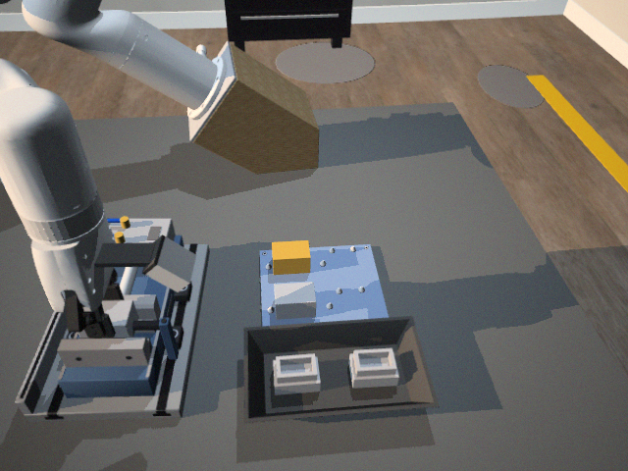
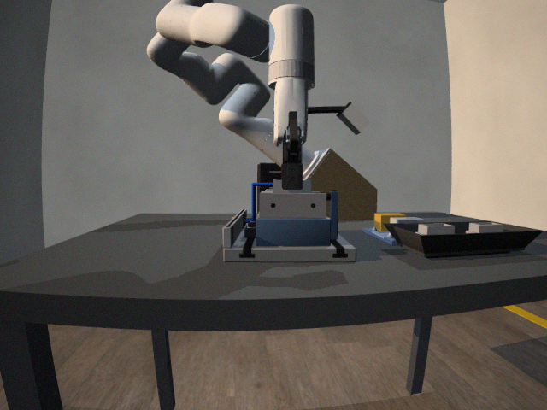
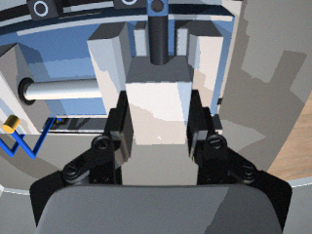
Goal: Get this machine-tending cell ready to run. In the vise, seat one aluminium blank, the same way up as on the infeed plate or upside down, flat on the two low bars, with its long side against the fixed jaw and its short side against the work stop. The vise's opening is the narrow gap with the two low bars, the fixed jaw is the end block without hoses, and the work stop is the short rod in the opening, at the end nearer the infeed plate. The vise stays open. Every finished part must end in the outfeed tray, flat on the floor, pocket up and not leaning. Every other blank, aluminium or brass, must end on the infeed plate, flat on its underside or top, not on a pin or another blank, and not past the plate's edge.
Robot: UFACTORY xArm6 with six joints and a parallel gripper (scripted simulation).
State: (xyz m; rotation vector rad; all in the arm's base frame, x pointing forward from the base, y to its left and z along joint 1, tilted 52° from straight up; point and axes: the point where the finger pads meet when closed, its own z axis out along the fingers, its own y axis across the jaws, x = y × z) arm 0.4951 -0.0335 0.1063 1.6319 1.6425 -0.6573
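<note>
The fixed jaw lies 30 mm ahead of my hand and 40 mm below it. The rest, counted from my hand: cylinder block 160 mm behind, 10 mm to the left, 40 mm below; work stop rod 50 mm to the left, 30 mm below; cylinder rod 90 mm behind, 10 mm to the left, 40 mm below.
</note>
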